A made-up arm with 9 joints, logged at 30 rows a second.
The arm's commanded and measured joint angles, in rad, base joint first. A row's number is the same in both.
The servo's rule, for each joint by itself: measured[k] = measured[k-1] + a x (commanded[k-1-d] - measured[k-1]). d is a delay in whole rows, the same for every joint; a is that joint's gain. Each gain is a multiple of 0.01, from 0.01 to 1. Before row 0 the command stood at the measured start. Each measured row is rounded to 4 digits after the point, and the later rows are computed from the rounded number. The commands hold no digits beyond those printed.
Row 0, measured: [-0.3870 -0.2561 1.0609 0.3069 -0.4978 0.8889 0.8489 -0.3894 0.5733]
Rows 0 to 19, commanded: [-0.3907 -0.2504 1.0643 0.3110 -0.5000 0.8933 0.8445 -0.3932 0.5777]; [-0.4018 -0.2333 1.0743 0.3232 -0.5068 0.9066 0.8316 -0.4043 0.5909]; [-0.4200 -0.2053 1.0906 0.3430 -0.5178 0.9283 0.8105 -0.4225 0.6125]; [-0.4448 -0.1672 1.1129 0.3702 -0.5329 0.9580 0.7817 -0.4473 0.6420]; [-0.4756 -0.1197 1.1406 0.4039 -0.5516 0.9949 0.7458 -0.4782 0.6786]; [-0.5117 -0.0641 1.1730 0.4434 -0.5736 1.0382 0.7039 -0.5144 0.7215]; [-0.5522 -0.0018 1.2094 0.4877 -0.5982 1.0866 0.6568 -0.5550 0.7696]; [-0.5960 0.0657 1.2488 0.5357 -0.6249 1.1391 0.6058 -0.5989 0.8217]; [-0.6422 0.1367 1.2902 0.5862 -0.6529 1.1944 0.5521 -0.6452 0.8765]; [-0.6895 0.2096 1.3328 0.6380 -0.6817 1.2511 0.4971 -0.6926 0.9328]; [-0.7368 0.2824 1.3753 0.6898 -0.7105 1.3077 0.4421 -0.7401 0.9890]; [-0.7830 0.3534 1.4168 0.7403 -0.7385 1.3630 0.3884 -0.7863 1.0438]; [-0.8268 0.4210 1.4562 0.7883 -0.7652 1.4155 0.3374 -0.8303 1.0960]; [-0.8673 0.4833 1.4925 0.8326 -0.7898 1.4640 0.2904 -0.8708 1.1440]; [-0.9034 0.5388 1.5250 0.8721 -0.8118 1.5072 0.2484 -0.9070 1.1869]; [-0.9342 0.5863 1.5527 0.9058 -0.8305 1.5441 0.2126 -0.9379 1.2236]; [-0.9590 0.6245 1.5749 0.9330 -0.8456 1.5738 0.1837 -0.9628 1.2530]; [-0.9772 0.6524 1.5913 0.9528 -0.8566 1.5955 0.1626 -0.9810 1.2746]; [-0.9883 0.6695 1.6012 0.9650 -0.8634 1.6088 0.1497 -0.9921 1.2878]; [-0.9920 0.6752 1.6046 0.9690 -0.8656 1.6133 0.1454 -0.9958 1.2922]
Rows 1 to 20, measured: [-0.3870 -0.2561 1.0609 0.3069 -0.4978 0.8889 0.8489 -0.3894 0.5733]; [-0.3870 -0.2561 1.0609 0.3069 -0.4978 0.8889 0.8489 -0.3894 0.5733]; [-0.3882 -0.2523 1.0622 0.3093 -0.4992 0.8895 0.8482 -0.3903 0.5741]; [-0.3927 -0.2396 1.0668 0.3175 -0.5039 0.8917 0.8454 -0.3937 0.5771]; [-0.4017 -0.2166 1.0758 0.3325 -0.5125 0.8965 0.8395 -0.4006 0.5835]; [-0.4159 -0.1835 1.0899 0.3547 -0.5251 0.9045 0.8297 -0.4118 0.5940]; [-0.4356 -0.1408 1.1092 0.3837 -0.5415 0.9163 0.8154 -0.4277 0.6092]; [-0.4607 -0.0894 1.1334 0.4189 -0.5614 0.9321 0.7964 -0.4485 0.6294]; [-0.4909 -0.0307 1.1623 0.4595 -0.5842 0.9522 0.7727 -0.4741 0.6546]; [-0.5256 0.0339 1.1952 0.5045 -0.6094 0.9765 0.7443 -0.5041 0.6847]; [-0.5641 0.1028 1.2313 0.5527 -0.6364 1.0048 0.7116 -0.5380 0.7192]; [-0.6055 0.1744 1.2699 0.6030 -0.6645 1.0368 0.6751 -0.5751 0.7576]; [-0.6488 0.2468 1.3100 0.6542 -0.6930 1.0720 0.6355 -0.6147 0.7993]; [-0.6931 0.3182 1.3506 0.7050 -0.7212 1.1098 0.5935 -0.6559 0.8433]; [-0.7372 0.3871 1.3907 0.7541 -0.7485 1.1495 0.5500 -0.6978 0.8888]; [-0.7801 0.4516 1.4294 0.8004 -0.7741 1.1904 0.5059 -0.7393 0.9347]; [-0.8208 0.5100 1.4657 0.8427 -0.7975 1.2316 0.4621 -0.7795 0.9801]; [-0.8582 0.5611 1.4988 0.8799 -0.8180 1.2722 0.4197 -0.8175 1.0239]; [-0.8915 0.6036 1.5277 0.9112 -0.8351 1.3114 0.3796 -0.8524 1.0651]; [-0.9198 0.6363 1.5519 0.9357 -0.8484 1.3483 0.3427 -0.8833 1.1028]
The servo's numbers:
d 2
a 0.33 0.67 0.38 0.59 0.62 0.13 0.17 0.24 0.18

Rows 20 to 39, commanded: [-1.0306 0.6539 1.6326 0.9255 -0.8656 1.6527 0.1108 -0.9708 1.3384]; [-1.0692 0.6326 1.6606 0.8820 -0.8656 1.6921 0.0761 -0.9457 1.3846]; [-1.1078 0.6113 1.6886 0.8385 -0.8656 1.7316 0.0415 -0.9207 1.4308]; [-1.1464 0.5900 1.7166 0.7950 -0.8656 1.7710 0.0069 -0.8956 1.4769]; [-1.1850 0.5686 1.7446 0.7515 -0.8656 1.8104 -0.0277 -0.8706 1.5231]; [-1.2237 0.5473 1.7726 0.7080 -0.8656 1.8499 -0.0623 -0.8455 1.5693]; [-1.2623 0.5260 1.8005 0.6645 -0.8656 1.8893 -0.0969 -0.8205 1.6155]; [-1.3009 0.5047 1.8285 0.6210 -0.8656 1.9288 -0.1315 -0.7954 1.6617]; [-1.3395 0.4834 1.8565 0.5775 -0.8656 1.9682 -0.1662 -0.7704 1.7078]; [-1.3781 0.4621 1.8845 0.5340 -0.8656 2.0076 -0.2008 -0.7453 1.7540]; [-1.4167 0.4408 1.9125 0.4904 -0.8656 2.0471 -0.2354 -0.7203 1.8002]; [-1.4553 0.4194 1.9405 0.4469 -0.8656 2.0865 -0.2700 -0.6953 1.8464]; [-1.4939 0.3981 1.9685 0.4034 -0.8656 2.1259 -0.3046 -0.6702 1.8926]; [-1.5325 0.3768 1.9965 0.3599 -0.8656 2.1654 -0.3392 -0.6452 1.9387]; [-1.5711 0.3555 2.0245 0.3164 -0.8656 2.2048 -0.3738 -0.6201 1.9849]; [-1.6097 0.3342 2.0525 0.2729 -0.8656 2.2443 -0.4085 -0.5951 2.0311]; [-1.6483 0.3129 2.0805 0.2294 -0.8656 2.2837 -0.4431 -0.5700 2.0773]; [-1.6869 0.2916 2.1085 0.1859 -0.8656 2.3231 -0.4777 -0.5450 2.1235]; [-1.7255 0.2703 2.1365 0.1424 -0.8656 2.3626 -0.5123 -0.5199 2.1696]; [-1.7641 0.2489 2.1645 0.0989 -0.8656 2.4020 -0.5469 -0.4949 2.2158]
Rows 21 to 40, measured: [-0.9424 0.6585 1.5706 0.9530 -0.8577 1.3822 0.3099 -0.9094 1.1361]; [-0.9588 0.6697 1.5835 0.9624 -0.8626 1.4122 0.2819 -0.9301 1.1642]; [-0.9825 0.6591 1.6022 0.9406 -0.8645 1.4435 0.2528 -0.9399 1.1956]; [-1.0111 0.6413 1.6244 0.9060 -0.8652 1.4758 0.2228 -0.9413 1.2296]; [-1.0430 0.6212 1.6488 0.8662 -0.8654 1.5091 0.1920 -0.9364 1.2658]; [-1.0771 0.6003 1.6746 0.8242 -0.8655 1.5431 0.1605 -0.9266 1.3038]; [-1.1127 0.5791 1.7012 0.7813 -0.8656 1.5778 0.1285 -0.9132 1.3433]; [-1.1493 0.5578 1.7283 0.7381 -0.8656 1.6132 0.0961 -0.8970 1.3840]; [-1.1866 0.5365 1.7557 0.6947 -0.8656 1.6491 0.0633 -0.8786 1.4257]; [-1.2243 0.5152 1.7834 0.6512 -0.8656 1.6855 0.0302 -0.8586 1.4682]; [-1.2623 0.4939 1.8112 0.6077 -0.8656 1.7223 -0.0032 -0.8374 1.5113]; [-1.3005 0.4726 1.8391 0.5642 -0.8656 1.7594 -0.0368 -0.8153 1.5550]; [-1.3388 0.4513 1.8670 0.5207 -0.8656 1.7968 -0.0706 -0.7925 1.5991]; [-1.3772 0.4299 1.8949 0.4772 -0.8656 1.8345 -0.1045 -0.7692 1.6436]; [-1.4157 0.4086 1.9229 0.4337 -0.8656 1.8724 -0.1385 -0.7454 1.6884]; [-1.4542 0.3873 1.9509 0.3902 -0.8656 1.9105 -0.1726 -0.7214 1.7335]; [-1.4928 0.3660 1.9789 0.3467 -0.8656 1.9488 -0.2068 -0.6971 1.7788]; [-1.5314 0.3447 2.0069 0.3032 -0.8656 1.9872 -0.2411 -0.6726 1.8242]; [-1.5700 0.3234 2.0349 0.2597 -0.8656 2.0257 -0.2754 -0.6480 1.8698]; [-1.6086 0.3021 2.0629 0.2162 -0.8656 2.0644 -0.3098 -0.6233 1.9155]
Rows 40 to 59, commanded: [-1.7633 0.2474 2.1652 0.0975 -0.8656 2.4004 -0.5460 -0.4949 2.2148]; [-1.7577 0.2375 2.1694 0.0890 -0.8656 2.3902 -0.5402 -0.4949 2.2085]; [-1.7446 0.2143 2.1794 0.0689 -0.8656 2.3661 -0.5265 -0.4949 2.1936]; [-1.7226 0.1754 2.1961 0.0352 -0.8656 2.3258 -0.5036 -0.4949 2.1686]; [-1.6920 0.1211 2.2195 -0.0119 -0.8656 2.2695 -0.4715 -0.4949 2.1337]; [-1.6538 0.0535 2.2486 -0.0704 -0.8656 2.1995 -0.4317 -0.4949 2.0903]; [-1.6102 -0.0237 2.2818 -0.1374 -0.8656 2.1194 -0.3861 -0.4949 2.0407]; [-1.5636 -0.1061 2.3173 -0.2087 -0.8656 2.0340 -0.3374 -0.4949 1.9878]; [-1.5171 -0.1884 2.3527 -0.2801 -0.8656 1.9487 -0.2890 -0.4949 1.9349]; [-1.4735 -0.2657 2.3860 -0.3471 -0.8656 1.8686 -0.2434 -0.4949 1.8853]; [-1.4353 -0.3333 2.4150 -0.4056 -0.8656 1.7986 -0.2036 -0.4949 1.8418]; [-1.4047 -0.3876 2.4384 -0.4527 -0.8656 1.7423 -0.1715 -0.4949 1.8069]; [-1.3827 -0.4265 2.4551 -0.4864 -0.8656 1.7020 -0.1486 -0.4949 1.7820]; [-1.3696 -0.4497 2.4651 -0.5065 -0.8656 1.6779 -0.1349 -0.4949 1.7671]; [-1.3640 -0.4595 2.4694 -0.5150 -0.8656 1.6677 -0.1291 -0.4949 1.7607]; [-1.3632 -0.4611 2.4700 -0.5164 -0.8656 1.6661 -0.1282 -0.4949 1.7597]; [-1.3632 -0.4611 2.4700 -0.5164 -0.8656 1.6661 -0.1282 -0.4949 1.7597]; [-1.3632 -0.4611 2.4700 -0.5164 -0.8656 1.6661 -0.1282 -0.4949 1.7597]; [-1.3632 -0.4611 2.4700 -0.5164 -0.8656 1.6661 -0.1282 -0.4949 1.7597]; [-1.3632 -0.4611 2.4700 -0.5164 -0.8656 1.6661 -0.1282 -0.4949 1.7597]
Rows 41 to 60, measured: [-1.6472 0.2808 2.0909 0.1727 -0.8656 2.1032 -0.3442 -0.5985 1.9612]; [-1.6858 0.2594 2.1189 0.1292 -0.8656 2.1420 -0.3787 -0.5736 2.0070]; [-1.7114 0.2514 2.1365 0.1105 -0.8656 2.1756 -0.4071 -0.5547 2.0444]; [-1.7267 0.2421 2.1490 0.0978 -0.8656 2.2035 -0.4297 -0.5403 2.0739]; [-1.7326 0.2235 2.1606 0.0807 -0.8656 2.2246 -0.4462 -0.5294 2.0954]; [-1.7293 0.1913 2.1741 0.0539 -0.8656 2.2378 -0.4560 -0.5211 2.1086]; [-1.7170 0.1443 2.1914 0.0151 -0.8656 2.2419 -0.4586 -0.5148 2.1131]; [-1.6961 0.0835 2.2131 -0.0353 -0.8656 2.2364 -0.4540 -0.5100 2.1090]; [-1.6678 0.0117 2.2392 -0.0955 -0.8656 2.2212 -0.4425 -0.5064 2.0967]; [-1.6334 -0.0672 2.2689 -0.1623 -0.8656 2.1969 -0.4246 -0.5036 2.0771]; [-1.5950 -0.1484 2.3007 -0.2318 -0.8656 2.1646 -0.4015 -0.5015 2.0515]; [-1.5549 -0.2270 2.3331 -0.2998 -0.8656 2.1261 -0.3746 -0.4999 2.0216]; [-1.5154 -0.2982 2.3642 -0.3622 -0.8656 2.0835 -0.3455 -0.4987 1.9892]; [-1.4789 -0.3581 2.3924 -0.4156 -0.8656 2.0391 -0.3159 -0.4978 1.9564]; [-1.4472 -0.4039 2.4162 -0.4574 -0.8656 1.9953 -0.2875 -0.4971 1.9250]; [-1.4216 -0.4346 2.4348 -0.4864 -0.8656 1.9540 -0.2616 -0.4966 1.8966]; [-1.4026 -0.4513 2.4479 -0.5033 -0.8656 1.9168 -0.2391 -0.4962 1.8721]; [-1.3896 -0.4579 2.4563 -0.5110 -0.8656 1.8842 -0.2202 -0.4959 1.8519]; [-1.3809 -0.4600 2.4615 -0.5142 -0.8656 1.8558 -0.2046 -0.4957 1.8353]; [-1.3751 -0.4607 2.4647 -0.5155 -0.8656 1.8311 -0.1916 -0.4955 1.8217]
